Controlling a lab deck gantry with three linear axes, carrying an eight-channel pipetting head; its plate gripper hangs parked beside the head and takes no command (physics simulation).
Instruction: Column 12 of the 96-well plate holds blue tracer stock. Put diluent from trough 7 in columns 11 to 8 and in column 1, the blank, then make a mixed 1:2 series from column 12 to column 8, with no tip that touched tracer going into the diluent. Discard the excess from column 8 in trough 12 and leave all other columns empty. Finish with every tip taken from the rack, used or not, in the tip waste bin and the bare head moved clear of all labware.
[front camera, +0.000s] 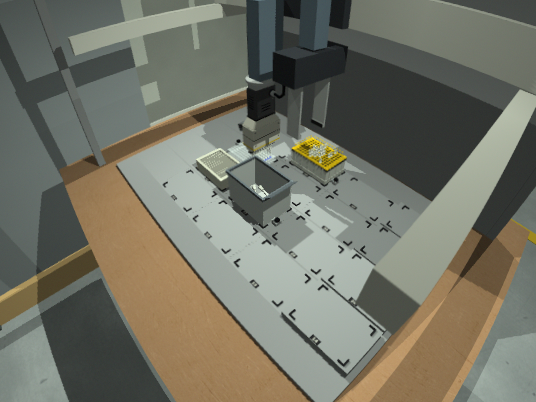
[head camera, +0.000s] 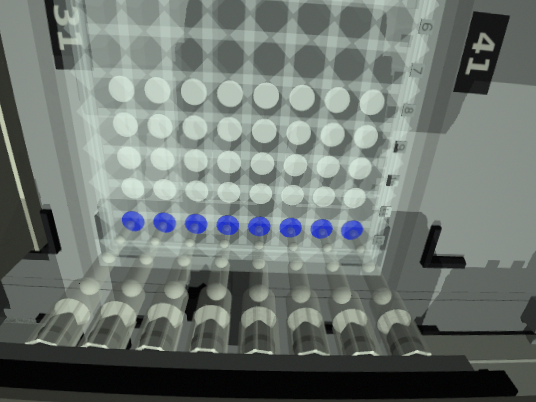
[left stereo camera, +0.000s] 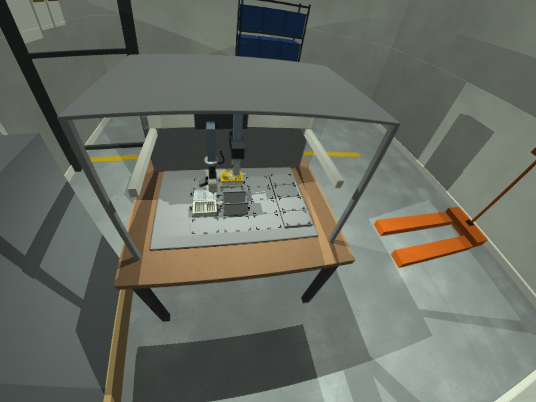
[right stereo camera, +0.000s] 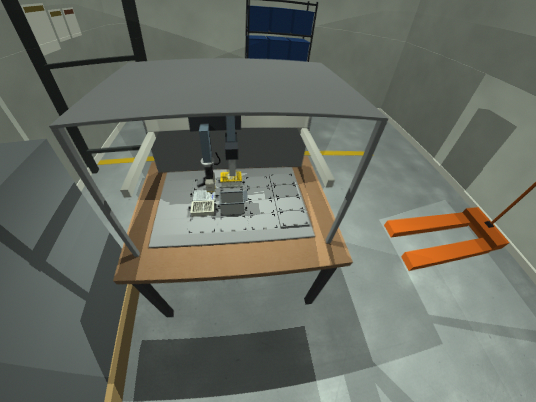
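The pipetting head (front camera: 261, 134) (left stereo camera: 212, 185) (right stereo camera: 210, 185) is low over the 96-well plate (front camera: 239, 152) (head camera: 376, 253). In the head camera its row of mounted tips (head camera: 258, 320) reaches the blue column 12 (head camera: 259, 226); exact depth is unclear. Columns 11 to 8 hold pale liquid; columns 7 and 6 show no fill. Column 1 is out of the head view. The cream trough block (front camera: 210, 177) stands beside the plate. The grey waste bin (front camera: 272, 207) holds loose white tips (front camera: 259, 190). The yellow tip rack (front camera: 310, 170) still holds tips. My parked plate gripper (front camera: 306, 129) is open and empty behind the head.
The waste bin's tall walls stand close to the plate and trough block. The tip rack is behind the bin. Black corner locators mark the grey deck (front camera: 175, 220). Pale side beams (left stereo camera: 142, 165) (left stereo camera: 324, 160) flank the deck, and a dark panel (left stereo camera: 175, 150) stands at its back.
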